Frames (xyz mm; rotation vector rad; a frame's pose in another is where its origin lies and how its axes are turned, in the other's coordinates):
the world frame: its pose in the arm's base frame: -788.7 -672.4 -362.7 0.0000 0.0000 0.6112
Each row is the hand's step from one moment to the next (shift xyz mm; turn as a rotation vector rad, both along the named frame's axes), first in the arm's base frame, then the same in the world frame.
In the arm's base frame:
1: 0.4 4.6 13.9 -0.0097 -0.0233 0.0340
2: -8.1 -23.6 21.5 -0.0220 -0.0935 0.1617
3: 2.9 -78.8 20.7 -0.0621 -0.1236 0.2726
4: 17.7 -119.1 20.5 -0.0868 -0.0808 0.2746
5: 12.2 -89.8 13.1 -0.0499 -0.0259 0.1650
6: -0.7 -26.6 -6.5 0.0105 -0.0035 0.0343
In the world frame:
1: 3.0 3.5 13.9 -0.0213 -0.0135 0.0340
2: -20.2 -14.7 21.5 -0.0717 -0.0639 0.1617
3: -42.8 -66.2 20.7 -0.1218 -0.0656 0.2726
4: -53.9 -107.7 20.5 -0.1175 -0.0164 0.2746
5: -41.5 -80.5 13.1 -0.0557 0.0074 0.1650
6: -15.8 -21.4 -6.5 0.0066 -0.0089 0.0343

